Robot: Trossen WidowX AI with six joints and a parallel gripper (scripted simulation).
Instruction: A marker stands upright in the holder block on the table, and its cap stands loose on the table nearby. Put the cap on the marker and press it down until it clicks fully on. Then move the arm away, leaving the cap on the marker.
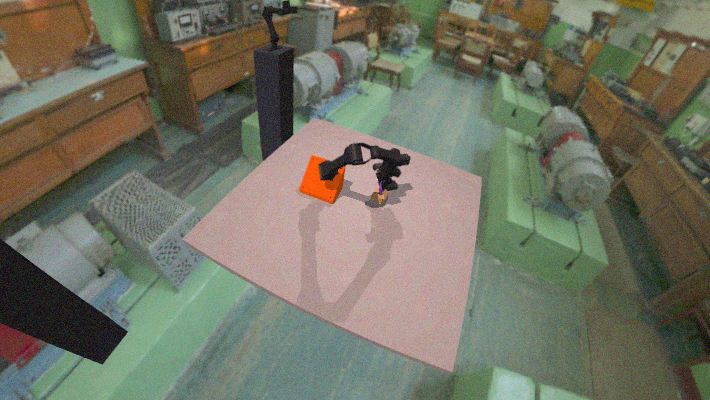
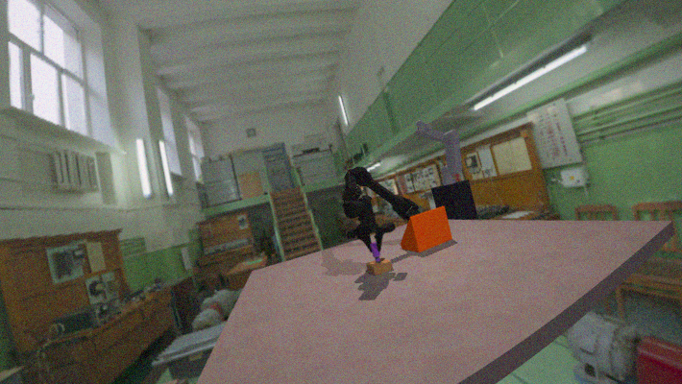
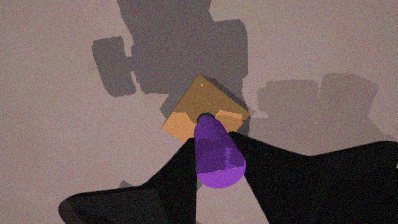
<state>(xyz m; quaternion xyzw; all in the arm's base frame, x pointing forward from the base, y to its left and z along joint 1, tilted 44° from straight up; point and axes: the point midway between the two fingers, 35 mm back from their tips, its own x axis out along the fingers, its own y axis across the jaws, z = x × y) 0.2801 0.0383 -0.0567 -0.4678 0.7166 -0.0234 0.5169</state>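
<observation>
Right now my gripper tip is 1 cm below the purple cap.
</observation>
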